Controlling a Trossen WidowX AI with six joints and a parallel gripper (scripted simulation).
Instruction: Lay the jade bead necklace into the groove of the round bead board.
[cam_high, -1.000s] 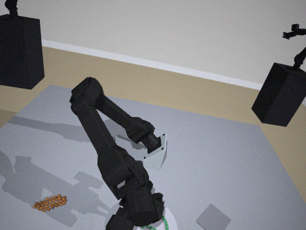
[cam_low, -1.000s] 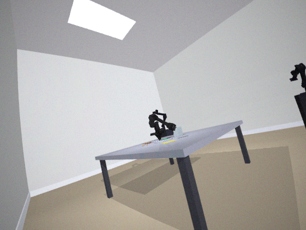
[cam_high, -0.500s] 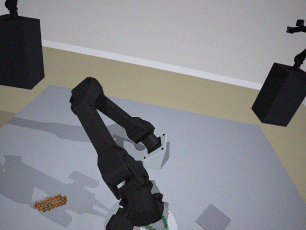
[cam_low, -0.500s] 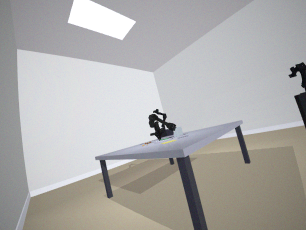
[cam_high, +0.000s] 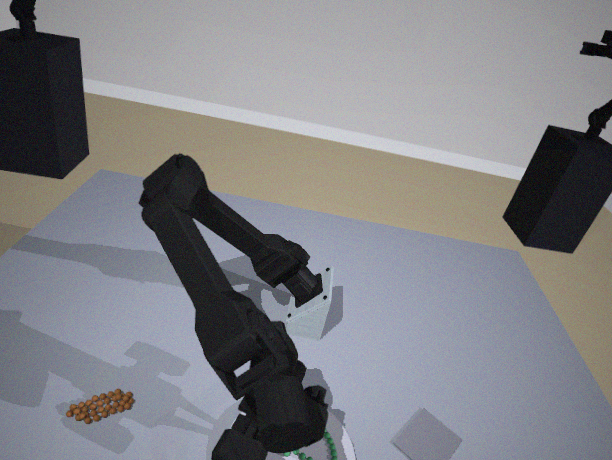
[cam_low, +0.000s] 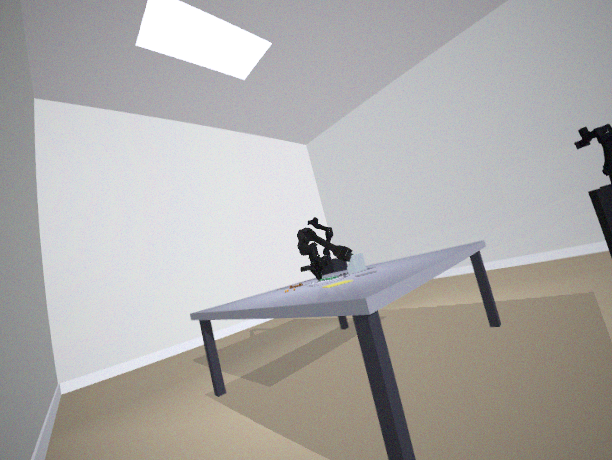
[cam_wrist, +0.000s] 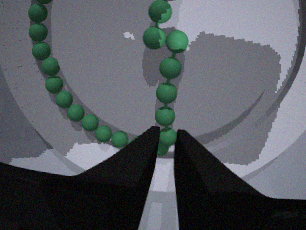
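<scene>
Right now the round bead board is 10 mm ahead of my gripper tip, 50 mm to the left of it and 10 mm below it. Also, from my gripper tip: yellow strip 210 mm ahead, 280 mm to the left, 10 mm below; then flat grey square 30 mm behind, 290 mm to the left, 10 mm below.
</scene>
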